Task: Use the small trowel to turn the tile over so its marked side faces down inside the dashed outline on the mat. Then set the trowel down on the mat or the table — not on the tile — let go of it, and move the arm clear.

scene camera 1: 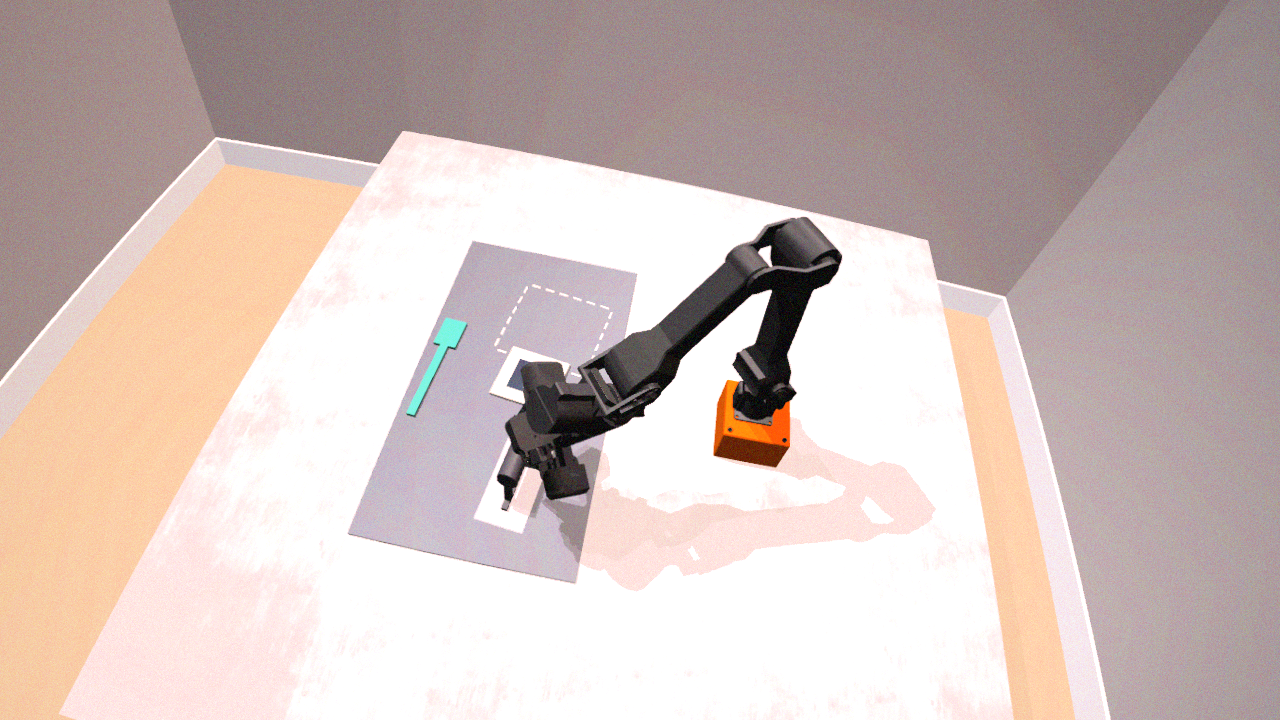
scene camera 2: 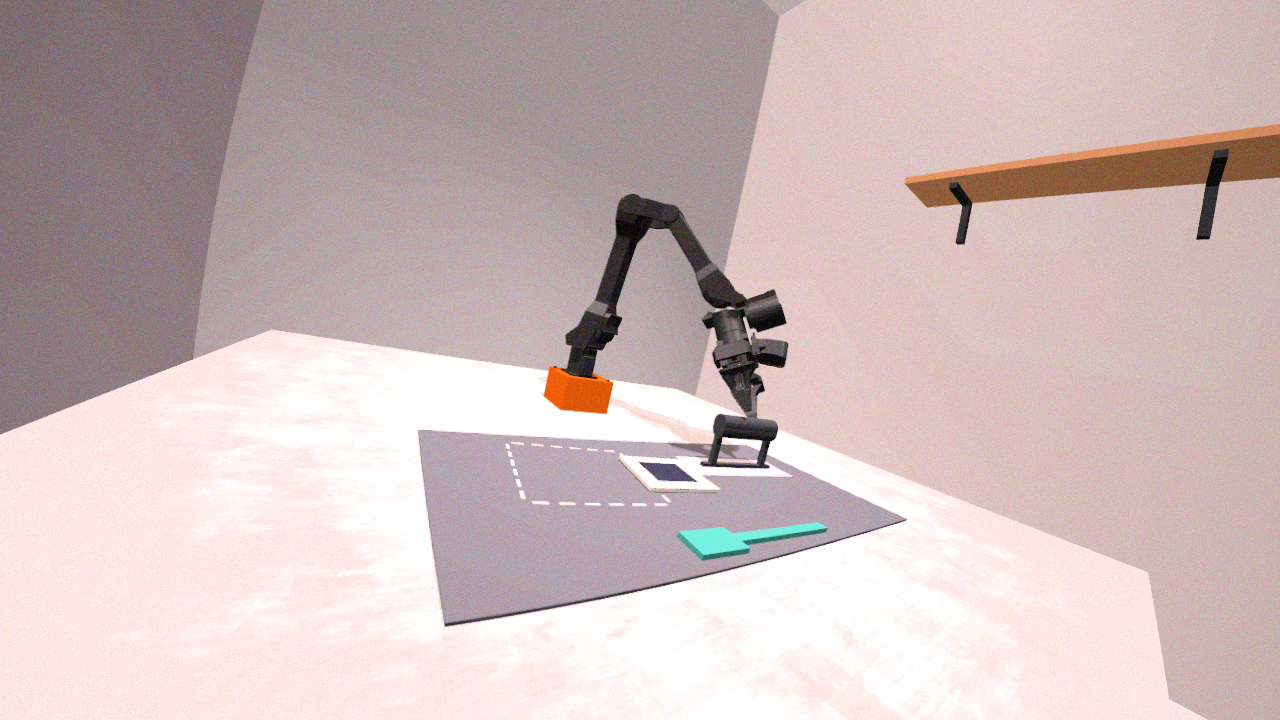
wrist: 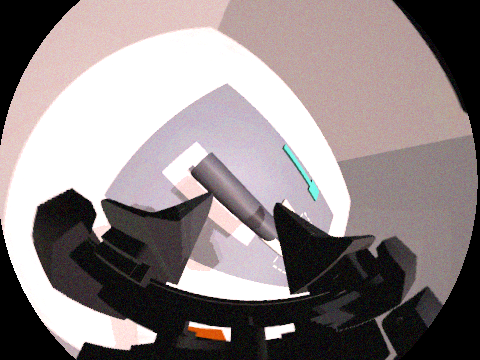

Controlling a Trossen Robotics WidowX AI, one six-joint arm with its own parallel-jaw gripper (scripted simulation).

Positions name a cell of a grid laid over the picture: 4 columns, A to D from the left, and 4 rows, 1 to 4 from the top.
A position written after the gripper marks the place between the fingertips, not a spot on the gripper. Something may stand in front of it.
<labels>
The gripper shows in scene camera 1 (B3), in scene camera 2 (C3) and in the wrist view (C3).
</labels>
